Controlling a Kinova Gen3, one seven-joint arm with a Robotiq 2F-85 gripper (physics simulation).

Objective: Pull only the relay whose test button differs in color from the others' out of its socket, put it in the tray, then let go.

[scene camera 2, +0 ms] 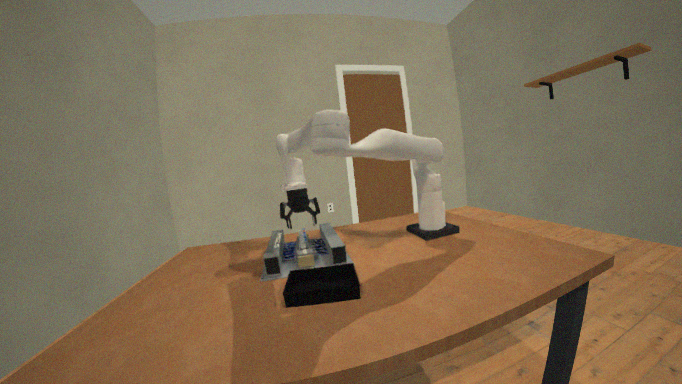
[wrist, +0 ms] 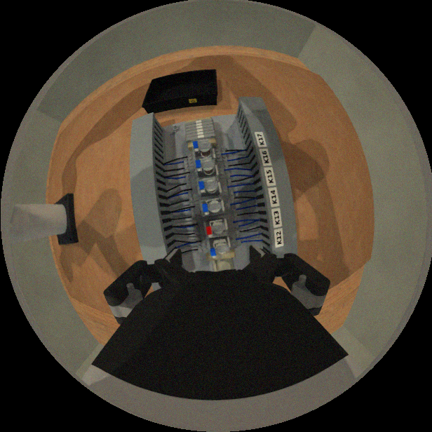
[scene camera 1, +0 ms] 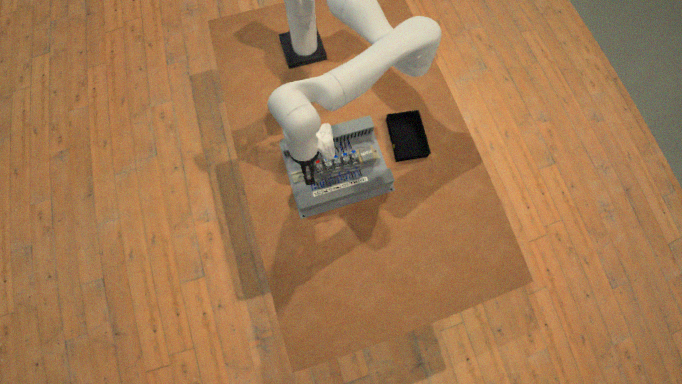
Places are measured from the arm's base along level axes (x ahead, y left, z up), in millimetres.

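Pixels of known places: gripper, fingertip midpoint: (scene camera 2: 302, 227); arm's base at its link origin: (scene camera 2: 431, 226) (scene camera 1: 304, 45).
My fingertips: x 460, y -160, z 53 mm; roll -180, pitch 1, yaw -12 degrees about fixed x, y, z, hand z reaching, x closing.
Observation:
Ahead of a thing's pixels: the offset from my fingertips to its top centre. Level surfaces: height alone.
The relay with the red test button {dz -5, dx +8, dy +31 mm} (scene camera 1: 319, 164) (wrist: 218, 228) sits upright in its socket, second from the row's end nearest the gripper in the wrist view, roughly level with label K13. The other relays, such as this one (wrist: 214, 206), have blue buttons and sit in the same row. My gripper (scene camera 1: 310, 182) (scene camera 2: 302, 224) (wrist: 215, 254) is open and empty, above the row's end near K12, its fingers on either side of the row line. In scene camera 2 its fingertips are above the relays. The black tray {dz -40, dx +10, dy +351 mm} (scene camera 1: 412, 155) (scene camera 2: 322, 287) (wrist: 170, 104) stands empty beyond the row's other end.
Two raised grey wire ducts (wrist: 142, 185) (wrist: 272, 150) flank the relays, with blue and black wires between. A terminal block (wrist: 200, 129) stands at the tray end. The robot base (scene camera 1: 304, 47) (scene camera 2: 432, 227) stands on the same table {dz -75 mm} (scene camera 1: 400, 280) (scene camera 2: 200, 320).

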